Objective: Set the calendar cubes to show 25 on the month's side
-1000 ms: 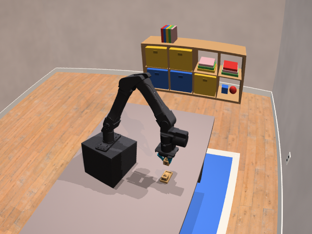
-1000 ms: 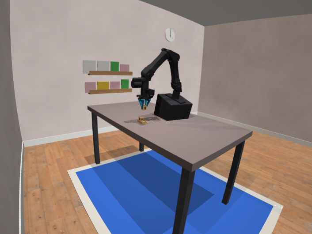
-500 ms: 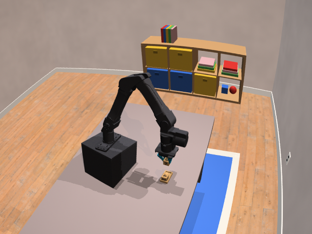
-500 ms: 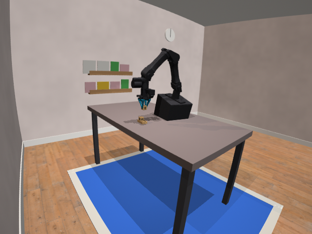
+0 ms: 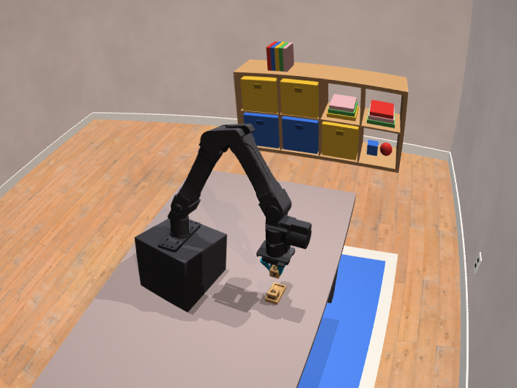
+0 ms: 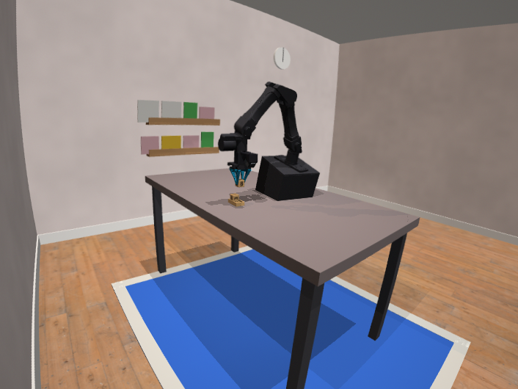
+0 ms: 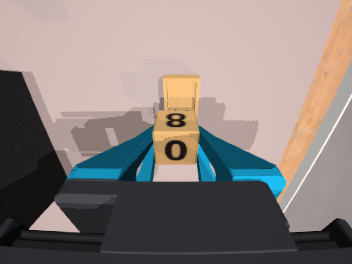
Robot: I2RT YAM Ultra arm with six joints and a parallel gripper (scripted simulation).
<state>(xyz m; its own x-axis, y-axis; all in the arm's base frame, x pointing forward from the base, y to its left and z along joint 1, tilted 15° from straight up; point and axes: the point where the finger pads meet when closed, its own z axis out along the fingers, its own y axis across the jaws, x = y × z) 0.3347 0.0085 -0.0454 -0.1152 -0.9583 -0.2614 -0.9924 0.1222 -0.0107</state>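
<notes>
Now: the tray 20 mm to the right of my hand and 100 mm below it. The rest, counted from my hand: wooden digit cube right at my hand.
</notes>
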